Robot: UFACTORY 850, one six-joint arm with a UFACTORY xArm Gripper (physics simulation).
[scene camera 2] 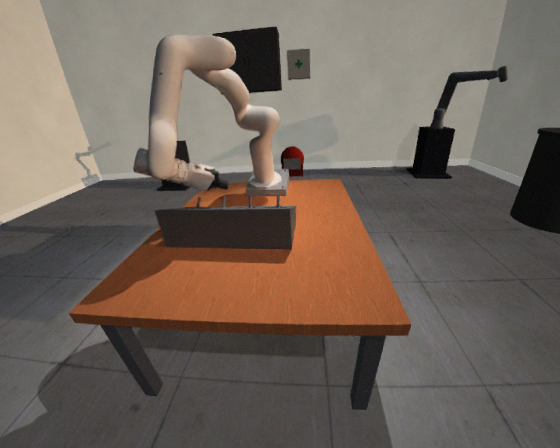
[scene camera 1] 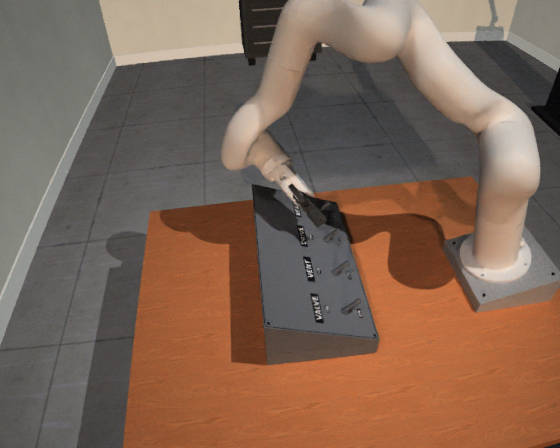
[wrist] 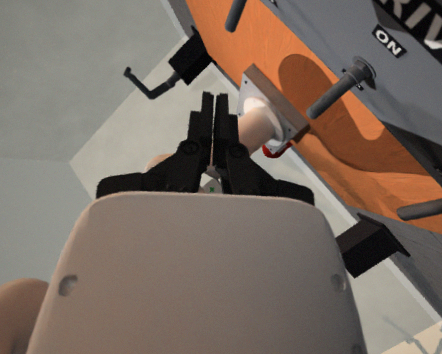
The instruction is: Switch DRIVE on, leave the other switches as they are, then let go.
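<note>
The grey sloped panel [scene camera 1: 285, 280] [scene camera 2: 227, 229] [wrist: 320, 30] carries levers beside BRAKE, DRIVE, VENT and VALVE labels. The DRIVE lever [scene camera 1: 331, 235] [scene camera 2: 224, 201] [wrist: 332, 95] points away from its ON mark in the wrist view. The VENT lever [scene camera 1: 341, 268] [scene camera 2: 250, 201] [wrist: 235, 15] and VALVE lever [scene camera 1: 351, 306] [scene camera 2: 278, 201] lean similarly to it in scene camera 1. The BRAKE lever [scene camera 2: 199, 202] [wrist: 420, 209] is partly hidden by the fingers in scene camera 1. My gripper [scene camera 1: 321, 221] [scene camera 2: 225, 184] [wrist: 213, 110] is shut and empty, above the panel's lever side near DRIVE and BRAKE, apart from the DRIVE lever.
The panel stands on the orange table [scene camera 1: 200, 400] [scene camera 2: 320, 280]. The arm's base plate [scene camera 1: 500, 295] [scene camera 2: 267, 190] [wrist: 275, 95] is on the table, on the lever side of the panel. A dark cabinet [scene camera 1: 260, 30] stands on the floor beyond the table.
</note>
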